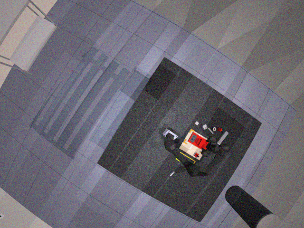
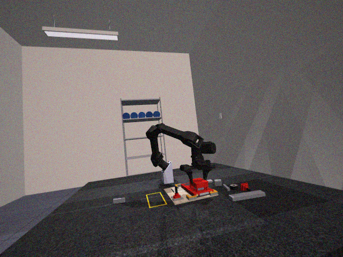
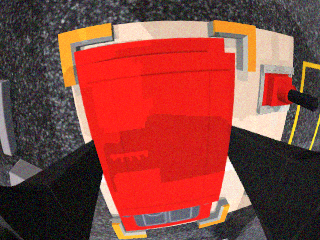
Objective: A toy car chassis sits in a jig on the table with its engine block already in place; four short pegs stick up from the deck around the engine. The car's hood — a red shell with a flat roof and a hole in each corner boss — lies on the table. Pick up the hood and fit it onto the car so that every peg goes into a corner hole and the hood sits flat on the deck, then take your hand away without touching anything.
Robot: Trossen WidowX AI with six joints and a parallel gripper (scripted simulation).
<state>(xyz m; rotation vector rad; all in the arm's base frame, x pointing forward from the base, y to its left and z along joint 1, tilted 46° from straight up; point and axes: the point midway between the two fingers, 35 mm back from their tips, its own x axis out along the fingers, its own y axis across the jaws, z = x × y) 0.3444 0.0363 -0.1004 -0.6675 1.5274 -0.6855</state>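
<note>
Right now the red hood is right at my gripper tip. Round my gripper tip: beige jig plate: 50 mm behind, 30 mm to the right, 40 mm below; grey engine block: 30 mm below; long grey bar: 160 mm ahead, 160 mm to the left, 50 mm below.
</note>
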